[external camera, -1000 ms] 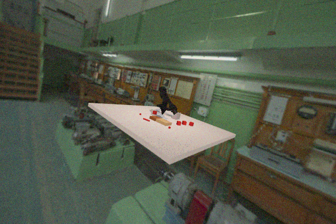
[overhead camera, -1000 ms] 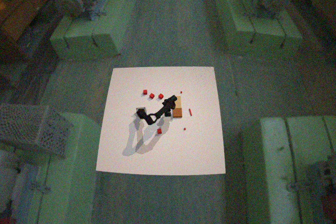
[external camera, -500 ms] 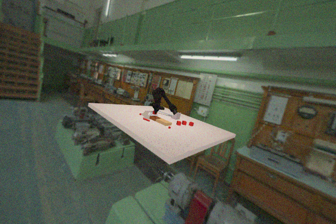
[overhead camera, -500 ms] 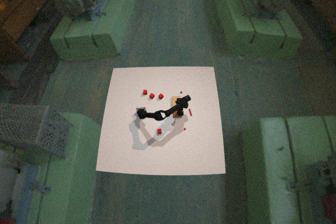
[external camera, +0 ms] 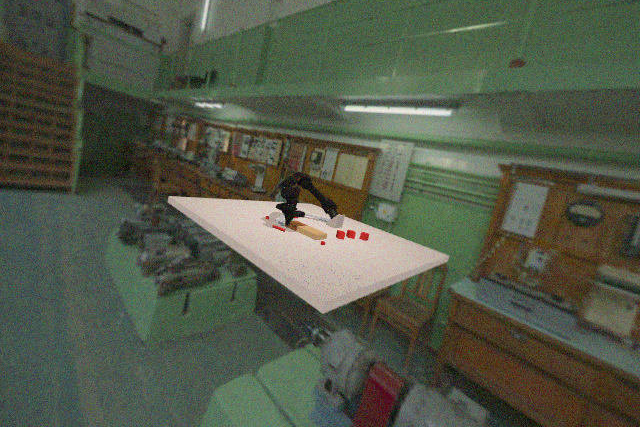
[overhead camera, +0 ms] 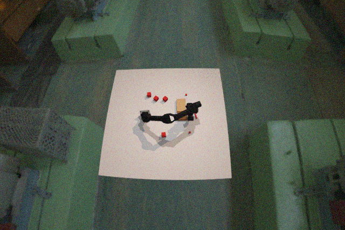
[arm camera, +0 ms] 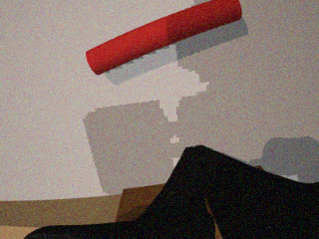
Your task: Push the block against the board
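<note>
Now: gripper tip 60 mm short of the thin red stick and 20 mm above it. Round my gripper tip: tan board: 120 mm to the left, 80 mm behind, 10 mm below; then brown square block: 80 mm behind, 10 mm below.
</note>
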